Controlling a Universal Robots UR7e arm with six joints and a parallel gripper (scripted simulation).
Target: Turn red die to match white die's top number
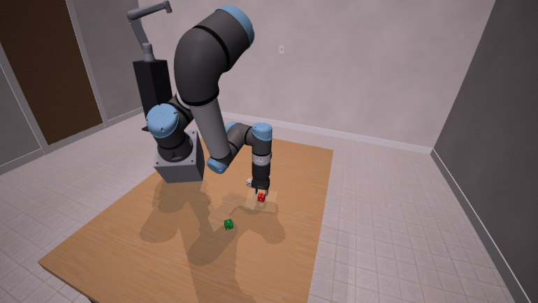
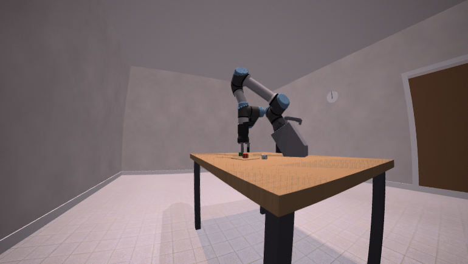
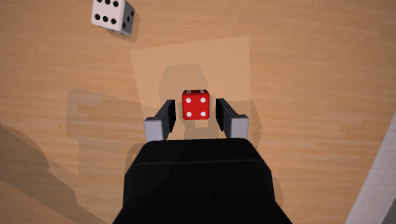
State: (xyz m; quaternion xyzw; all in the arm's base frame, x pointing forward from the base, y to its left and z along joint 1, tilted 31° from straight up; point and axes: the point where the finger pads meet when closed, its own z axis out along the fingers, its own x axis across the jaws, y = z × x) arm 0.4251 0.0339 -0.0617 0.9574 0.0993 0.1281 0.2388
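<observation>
The red die is 40 mm below my hand. Also, from my hand: white die (90 mm behind, 80 mm to the left, 40 mm below); then green die (60 mm behind, 190 mm to the right, 40 mm below); then tan mat (60 mm below).
</observation>
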